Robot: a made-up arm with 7 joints. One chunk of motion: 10 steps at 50 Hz.
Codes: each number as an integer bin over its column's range. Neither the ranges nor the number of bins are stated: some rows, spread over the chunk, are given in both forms.
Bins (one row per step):
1: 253 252 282 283 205 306
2: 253 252 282 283 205 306
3: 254 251 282 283 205 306
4: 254 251 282 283 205 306
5: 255 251 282 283 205 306
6: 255 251 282 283 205 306
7: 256 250 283 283 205 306
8: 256 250 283 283 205 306
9: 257 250 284 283 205 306
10: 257 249 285 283 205 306
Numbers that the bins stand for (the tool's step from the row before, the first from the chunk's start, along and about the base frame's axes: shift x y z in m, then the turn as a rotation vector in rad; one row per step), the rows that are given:
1: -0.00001 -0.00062 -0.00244 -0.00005 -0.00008 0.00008
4: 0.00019 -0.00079 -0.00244 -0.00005 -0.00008 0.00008
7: 0.00060 -0.00097 -0.00232 -0.00005 -0.00008 0.00008
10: 0.00081 -0.00114 -0.00209 -0.00005 -0.00008 0.00008
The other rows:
2: -0.00001 -0.00062 -0.00244 -0.00005 -0.00008 0.00008
3: 0.00019 -0.00079 -0.00244 -0.00005 -0.00008 0.00008
5: 0.00040 -0.00079 -0.00244 -0.00005 -0.00008 0.00008
6: 0.00040 -0.00079 -0.00244 -0.00005 -0.00008 0.00008
8: 0.00060 -0.00097 -0.00232 -0.00005 -0.00008 0.00008
9: 0.00081 -0.00097 -0.00221 -0.00005 -0.00008 0.00008

